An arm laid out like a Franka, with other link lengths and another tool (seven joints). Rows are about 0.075 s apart.
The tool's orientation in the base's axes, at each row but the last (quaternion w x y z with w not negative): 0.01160, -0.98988, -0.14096, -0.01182; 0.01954, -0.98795, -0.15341, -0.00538; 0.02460, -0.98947, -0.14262, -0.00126; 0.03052, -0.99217, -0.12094, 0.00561; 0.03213, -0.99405, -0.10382, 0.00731; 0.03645, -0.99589, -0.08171, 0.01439; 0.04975, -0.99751, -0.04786, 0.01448
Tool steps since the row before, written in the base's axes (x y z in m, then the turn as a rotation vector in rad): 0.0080, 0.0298, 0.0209, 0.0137, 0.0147, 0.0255; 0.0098, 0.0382, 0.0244, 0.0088, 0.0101, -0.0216; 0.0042, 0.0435, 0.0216, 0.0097, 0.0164, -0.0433; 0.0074, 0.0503, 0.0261, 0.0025, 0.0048, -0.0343; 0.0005, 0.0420, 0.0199, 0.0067, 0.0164, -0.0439; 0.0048, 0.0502, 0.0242, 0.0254, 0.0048, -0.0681; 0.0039, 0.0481, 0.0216, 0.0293, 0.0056, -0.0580
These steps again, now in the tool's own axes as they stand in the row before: 0.0165, -0.0268, -0.0199, 0.0179, -0.0108, -0.0248; 0.0213, -0.0343, -0.0228, 0.0111, -0.0061, 0.0220; 0.0165, -0.0415, -0.0195, 0.0135, -0.0109, 0.0440; 0.0192, -0.0486, -0.0232, 0.0037, -0.0019, 0.0345; 0.0090, -0.0422, -0.0172, 0.0103, -0.0118, 0.0447; 0.0124, -0.0504, -0.0208, 0.0274, 0.0045, 0.0673; 0.0080, -0.0494, -0.0169, 0.0311, 0.0030, 0.0573
